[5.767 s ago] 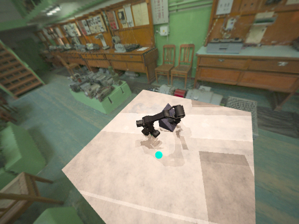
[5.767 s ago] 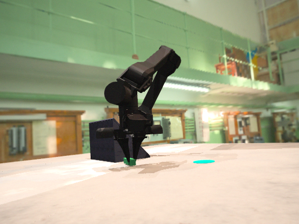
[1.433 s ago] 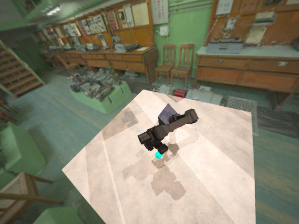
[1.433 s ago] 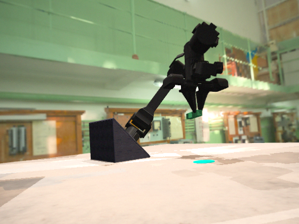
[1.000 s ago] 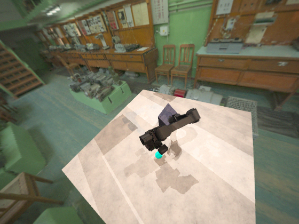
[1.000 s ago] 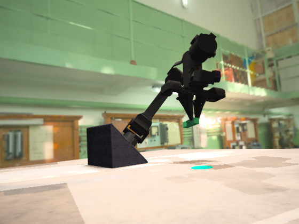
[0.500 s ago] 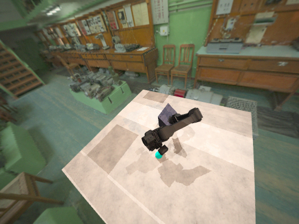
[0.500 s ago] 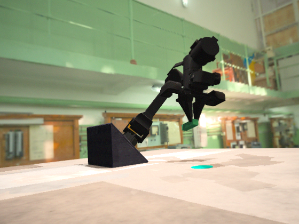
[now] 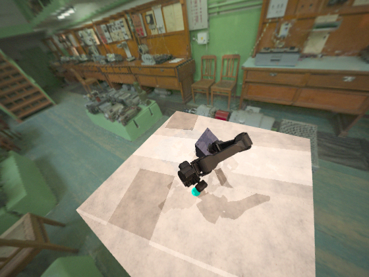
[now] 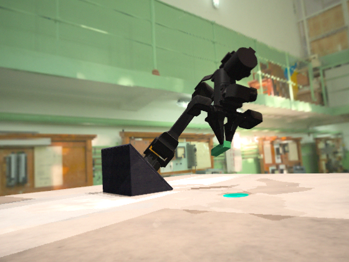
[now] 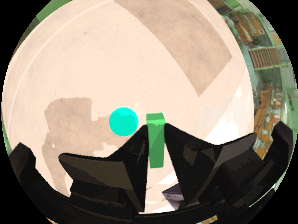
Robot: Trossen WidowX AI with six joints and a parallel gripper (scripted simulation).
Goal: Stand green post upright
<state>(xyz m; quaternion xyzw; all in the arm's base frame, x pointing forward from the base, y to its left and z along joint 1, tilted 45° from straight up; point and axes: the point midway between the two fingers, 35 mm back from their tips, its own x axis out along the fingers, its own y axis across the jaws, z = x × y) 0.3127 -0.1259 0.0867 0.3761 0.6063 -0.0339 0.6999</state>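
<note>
The cyan circle lies 3 cm to the left of my gripper tip and 12 cm below it. Also, from my gripper tip: green post 2 cm behind, 1 cm to the left, 1 cm below.
</note>
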